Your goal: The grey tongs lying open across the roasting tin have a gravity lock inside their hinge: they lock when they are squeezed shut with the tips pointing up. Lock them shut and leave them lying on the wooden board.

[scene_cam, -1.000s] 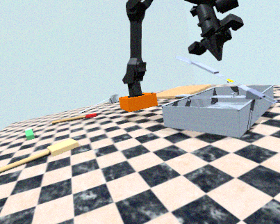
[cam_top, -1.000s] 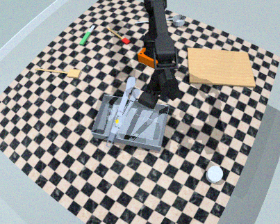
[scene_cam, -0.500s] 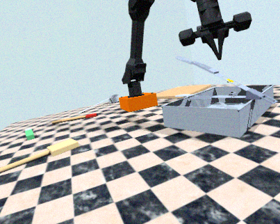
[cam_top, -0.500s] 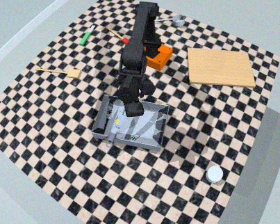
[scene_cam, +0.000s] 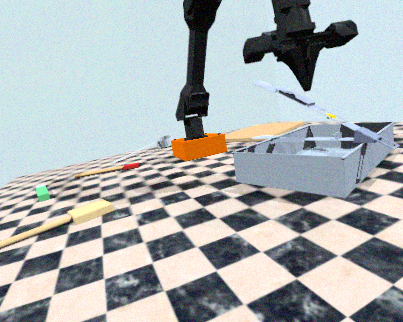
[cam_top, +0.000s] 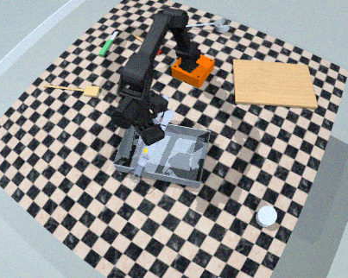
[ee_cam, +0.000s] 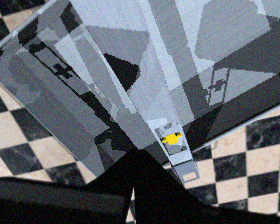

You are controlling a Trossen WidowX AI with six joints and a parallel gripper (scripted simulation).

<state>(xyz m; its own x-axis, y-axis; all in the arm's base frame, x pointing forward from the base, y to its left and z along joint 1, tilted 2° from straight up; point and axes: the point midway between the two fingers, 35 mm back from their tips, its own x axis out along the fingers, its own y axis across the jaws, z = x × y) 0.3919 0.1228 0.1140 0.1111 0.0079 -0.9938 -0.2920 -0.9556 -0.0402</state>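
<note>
The yellow mark lies 5 cm below my gripper tip, 3 cm to the left of it and 2 cm ahead of it. Round my gripper tip: grey roasting tin 12 cm below, 5 cm to the left, 3 cm behind; tongs arm 9 cm below, 5 cm behind, 1 cm to the left; white disc 47 cm to the left, 13 cm below, 7 cm behind.
</note>
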